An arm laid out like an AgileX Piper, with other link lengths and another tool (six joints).
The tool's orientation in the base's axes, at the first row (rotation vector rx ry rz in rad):
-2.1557 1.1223 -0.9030
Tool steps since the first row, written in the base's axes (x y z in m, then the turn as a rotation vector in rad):
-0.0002 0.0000 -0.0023 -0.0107 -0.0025 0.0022
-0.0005 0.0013 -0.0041 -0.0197 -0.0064 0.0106
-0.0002 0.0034 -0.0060 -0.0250 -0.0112 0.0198
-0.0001 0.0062 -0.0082 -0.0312 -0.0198 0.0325
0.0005 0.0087 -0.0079 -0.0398 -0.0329 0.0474
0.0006 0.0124 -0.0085 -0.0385 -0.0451 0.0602
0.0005 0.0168 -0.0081 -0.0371 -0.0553 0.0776
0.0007 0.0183 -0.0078 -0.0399 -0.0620 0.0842
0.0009 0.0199 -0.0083 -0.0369 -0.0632 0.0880
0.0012 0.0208 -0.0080 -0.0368 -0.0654 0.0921
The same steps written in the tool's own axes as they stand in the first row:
-0.0008 0.0017 0.0013 -0.0018 0.0049 -0.0099
-0.0026 0.0025 0.0024 0.0003 0.0052 -0.0227
-0.0048 0.0027 0.0041 0.0050 0.0037 -0.0332
-0.0079 0.0028 0.0060 0.0136 0.0020 -0.0473
-0.0096 0.0010 0.0067 0.0256 0.0021 -0.0652
-0.0129 -0.0005 0.0077 0.0405 -0.0014 -0.0741
-0.0166 -0.0030 0.0081 0.0552 -0.0094 -0.0856
-0.0177 -0.0040 0.0083 0.0617 -0.0093 -0.0929
-0.0191 -0.0046 0.0090 0.0652 -0.0129 -0.0932
-0.0196 -0.0054 0.0092 0.0684 -0.0147 -0.0960

